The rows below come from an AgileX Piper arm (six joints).
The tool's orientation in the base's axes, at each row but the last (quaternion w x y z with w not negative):
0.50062 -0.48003 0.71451 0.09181
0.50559 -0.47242 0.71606 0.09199
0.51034 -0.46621 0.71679 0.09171
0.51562 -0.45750 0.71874 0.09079
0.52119 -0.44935 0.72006 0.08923
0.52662 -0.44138 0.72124 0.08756
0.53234 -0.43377 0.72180 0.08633
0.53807 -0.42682 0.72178 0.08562
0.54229 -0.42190 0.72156 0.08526
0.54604 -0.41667 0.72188 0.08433
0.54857 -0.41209 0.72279 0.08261
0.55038 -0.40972 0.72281 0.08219
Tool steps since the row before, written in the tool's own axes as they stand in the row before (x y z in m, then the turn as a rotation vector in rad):
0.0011 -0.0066 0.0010 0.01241 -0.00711 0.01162
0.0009 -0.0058 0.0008 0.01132 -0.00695 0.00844
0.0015 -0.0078 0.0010 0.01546 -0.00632 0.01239
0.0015 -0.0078 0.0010 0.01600 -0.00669 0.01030
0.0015 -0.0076 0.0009 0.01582 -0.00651 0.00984
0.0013 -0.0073 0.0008 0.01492 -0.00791 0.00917
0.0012 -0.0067 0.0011 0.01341 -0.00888 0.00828
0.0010 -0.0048 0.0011 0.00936 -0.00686 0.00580
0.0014 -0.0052 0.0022 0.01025 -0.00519 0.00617
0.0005 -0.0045 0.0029 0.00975 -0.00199 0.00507
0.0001 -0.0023 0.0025 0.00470 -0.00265 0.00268
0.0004 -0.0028 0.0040 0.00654 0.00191 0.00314
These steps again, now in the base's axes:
0.0057 -0.0035 0.0009 0.01235 -0.00398 -0.01309
0.0049 -0.0032 0.0009 0.01025 -0.00519 -0.01076
0.0065 -0.0045 0.0010 0.01213 -0.00483 -0.01618
0.0064 -0.0046 0.0010 0.01101 -0.00660 -0.01556
0.0061 -0.0047 0.0009 0.01058 -0.00667 -0.01527
0.0058 -0.0046 0.0010 0.01119 -0.00741 -0.01375
0.0055 -0.0041 0.0008 0.01136 -0.00771 -0.01178
0.0041 -0.0029 0.0003 0.00841 -0.00578 -0.00801
0.0051 -0.0027 -0.0003 0.00745 -0.00498 -0.00947
0.0052 -0.0015 -0.0001 0.00447 -0.00331 -0.00968
0.0034 -0.0001 -0.0003 0.00349 -0.00256 -0.00420
0.0048 0.0003 -0.0009 0.00060 -0.00025 -0.00747

